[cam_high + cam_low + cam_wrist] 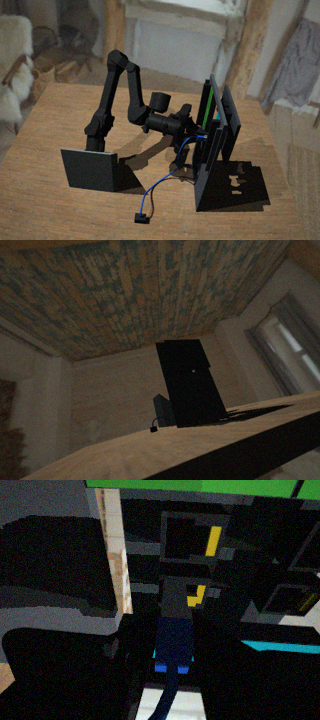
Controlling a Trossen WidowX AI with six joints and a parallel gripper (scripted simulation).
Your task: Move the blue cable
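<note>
Now: the blue cable's plug 1 cm ahead of my gripper tip. The rest, counted from my gripper tip: black anchor block: 27 cm below, 19 cm behind, 18 cm to the right.
</note>
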